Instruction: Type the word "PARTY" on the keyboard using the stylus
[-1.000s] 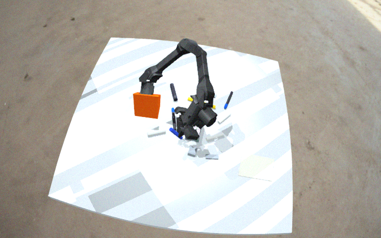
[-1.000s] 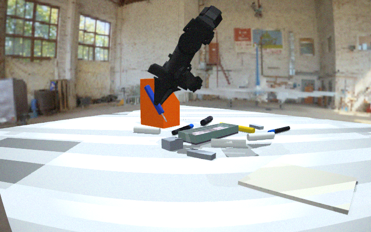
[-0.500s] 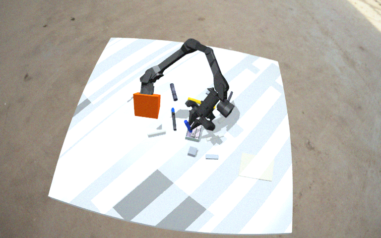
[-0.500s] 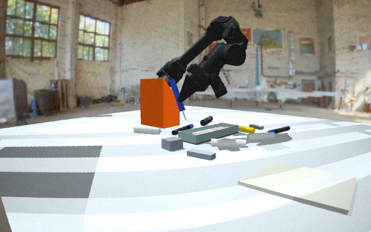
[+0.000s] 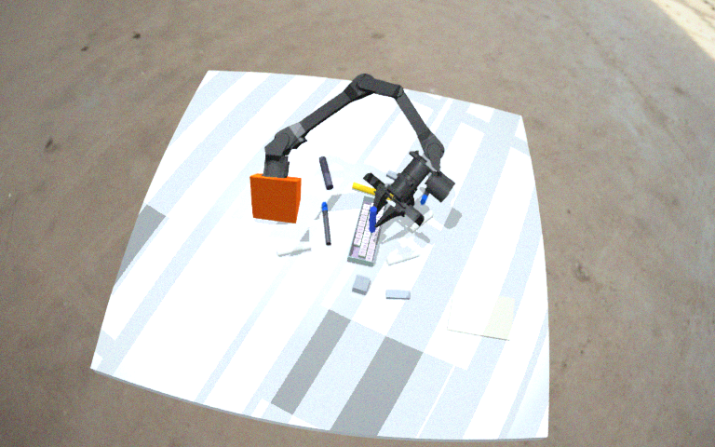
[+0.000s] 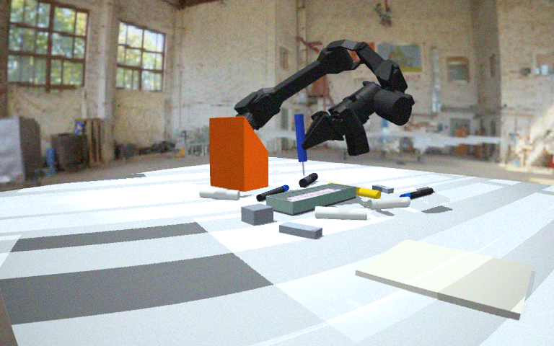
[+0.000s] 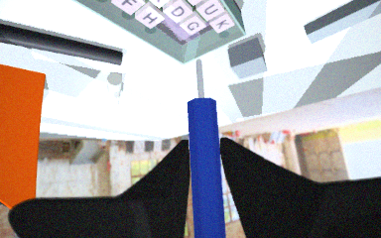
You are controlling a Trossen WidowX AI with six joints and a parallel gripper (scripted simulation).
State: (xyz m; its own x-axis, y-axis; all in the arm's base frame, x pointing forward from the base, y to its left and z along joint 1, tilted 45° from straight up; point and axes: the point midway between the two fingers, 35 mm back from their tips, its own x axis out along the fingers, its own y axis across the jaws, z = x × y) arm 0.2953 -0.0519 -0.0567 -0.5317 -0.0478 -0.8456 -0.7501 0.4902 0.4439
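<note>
My gripper tip is now 2 cm short of the yellow marker, 20 cm to the right of it and 11 cm above it. The rest, counted from my gripper tip: dark marker 15 cm behind, 25 cm to the left, 11 cm below; then blue stylus 1 cm below; then pale flat pad 34 cm ahead, 17 cm to the right, 12 cm below.
</note>
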